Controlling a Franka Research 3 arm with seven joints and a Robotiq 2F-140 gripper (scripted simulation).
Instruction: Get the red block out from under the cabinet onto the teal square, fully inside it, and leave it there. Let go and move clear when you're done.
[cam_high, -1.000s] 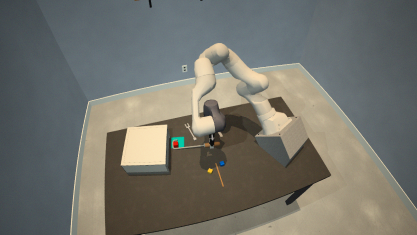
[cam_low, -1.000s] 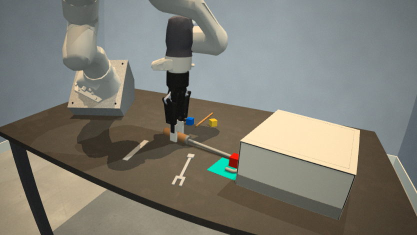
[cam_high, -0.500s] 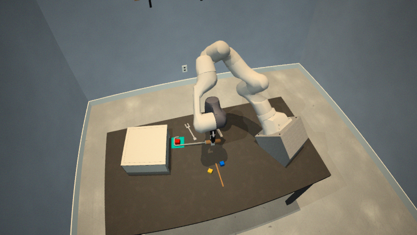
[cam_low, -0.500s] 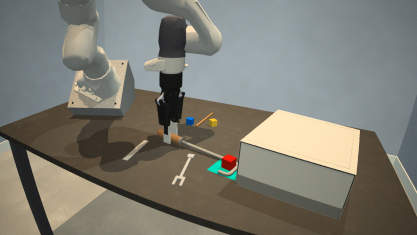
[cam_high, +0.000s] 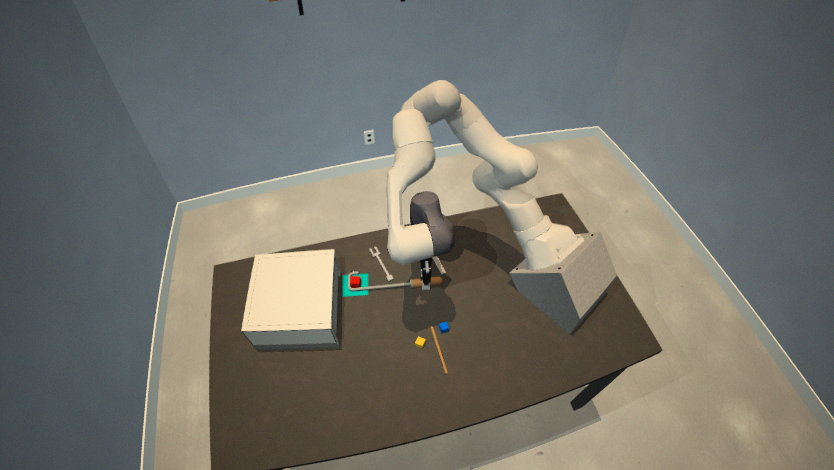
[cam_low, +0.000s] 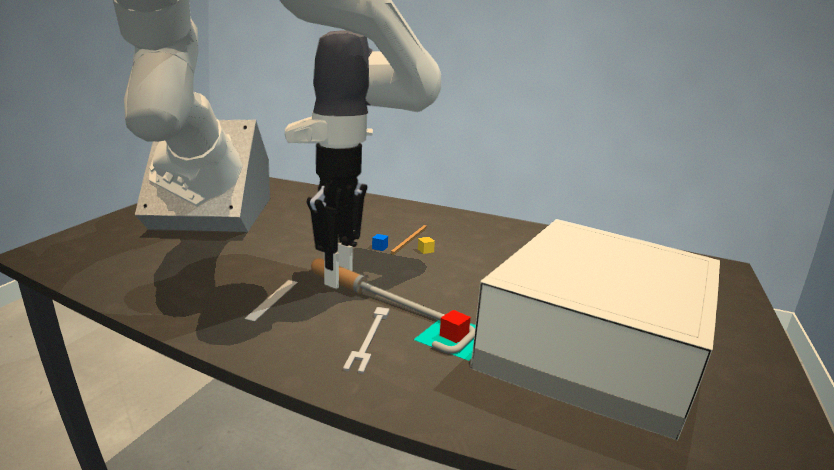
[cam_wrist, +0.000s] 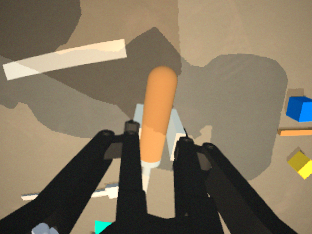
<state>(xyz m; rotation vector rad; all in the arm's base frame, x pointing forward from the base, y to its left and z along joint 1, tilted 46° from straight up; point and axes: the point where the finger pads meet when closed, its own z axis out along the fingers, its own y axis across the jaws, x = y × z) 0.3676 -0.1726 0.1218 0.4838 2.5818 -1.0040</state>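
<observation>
My hand is 9 cm short of the hook tool, 8 cm to the left of it and 2 cm above it. From my hand the other things lie so: forked tool 16 cm to the right, 9 cm ahead, 3 cm below; then flat grey strip 10 cm behind, 8 cm to the right, 4 cm below; then blue cube 18 cm to the left, 4 cm ahead, 3 cm below.
</observation>
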